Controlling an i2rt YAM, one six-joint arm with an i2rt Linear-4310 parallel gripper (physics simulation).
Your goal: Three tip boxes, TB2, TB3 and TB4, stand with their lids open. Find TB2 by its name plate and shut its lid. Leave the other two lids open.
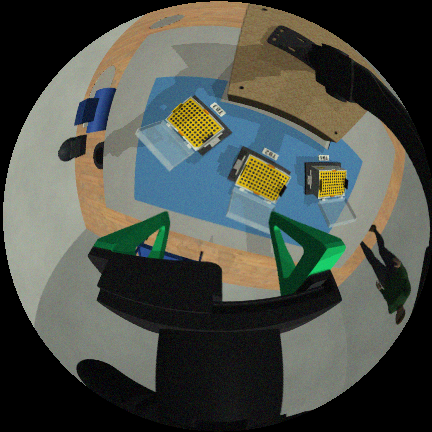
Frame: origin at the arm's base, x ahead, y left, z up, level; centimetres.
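Seen in the pictures: gripper, between the fingertips: [218, 216].
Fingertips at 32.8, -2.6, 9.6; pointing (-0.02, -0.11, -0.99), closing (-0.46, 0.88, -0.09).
Pixels of each thing's middle, then the offset from my fingertips to it, as dx, dy, dz. Level surfaces: height alone.
- TB2, middle of its body: [263, 180] -1.4, +9.3, -22.4
- blue mat, height of its surface: dz -28.9
- TB3, middle of its body: [192, 121] -6.0, -12.2, -22.4
- TB4, middle of its body: [334, 183] -13.5, +28.3, -22.4
TB2 [263, 176], a dark box with a yellow tip rack, stands near the middle of the blue mat [160, 187], its name plate [270, 153] behind it. Its clear lid [252, 208] is open and hangs out on the side toward my gripper. TB3 [196, 124] stands at the upper left with its clear lid [167, 145] open. TB4 [330, 181] stands at the right, its clear lid [338, 212] open; its plate is blurred. My green-fingered gripper [218, 216] is open and empty, above the table's near side. Its right fingertip shows just below TB2's lid.
A brown board [280, 75] lies at the upper right, with the black arm base [335, 72] on it. A blue object [101, 110] and a dark rounded object [72, 148] are at the left edge. A person in green [396, 287] shows at the lower right.
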